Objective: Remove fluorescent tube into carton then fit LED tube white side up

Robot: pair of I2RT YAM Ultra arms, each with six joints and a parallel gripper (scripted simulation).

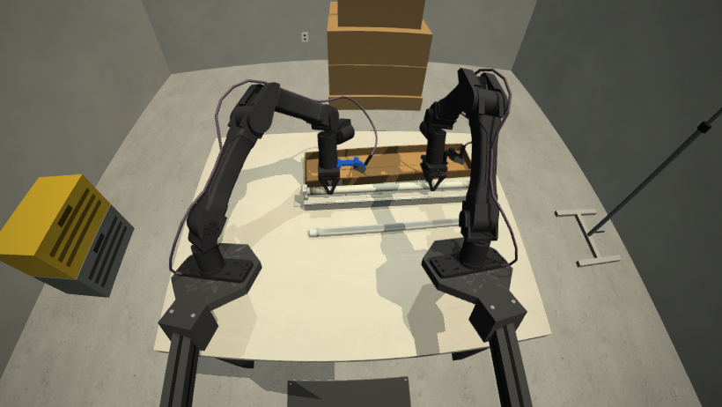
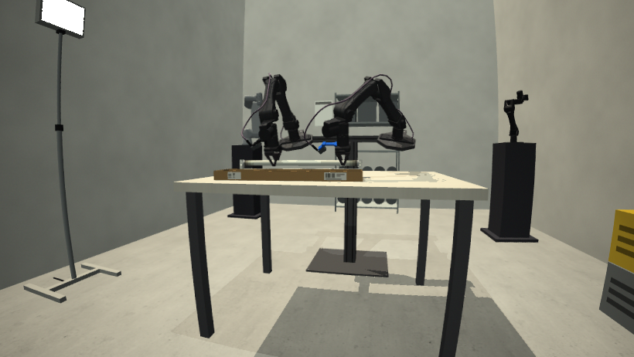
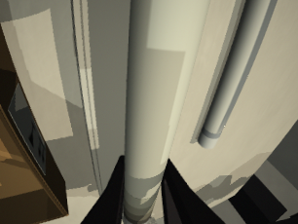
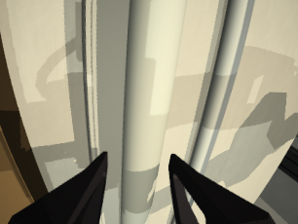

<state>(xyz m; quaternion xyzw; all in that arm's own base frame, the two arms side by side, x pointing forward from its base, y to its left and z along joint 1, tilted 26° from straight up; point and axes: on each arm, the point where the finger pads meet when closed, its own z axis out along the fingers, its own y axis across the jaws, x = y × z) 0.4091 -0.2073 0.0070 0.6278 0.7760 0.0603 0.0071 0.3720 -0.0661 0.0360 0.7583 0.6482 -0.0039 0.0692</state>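
Now: right hand 12 cm to the right of the white light fixture, 1 cm past it and 1 cm above it. Round my right hand: old fluorescent tube 12 cm to the left, 1 cm behind; LED tube 13 cm behind, 11 cm to the left, 5 cm below; brown carton 15 cm ahead, 12 cm to the left, 5 cm below.
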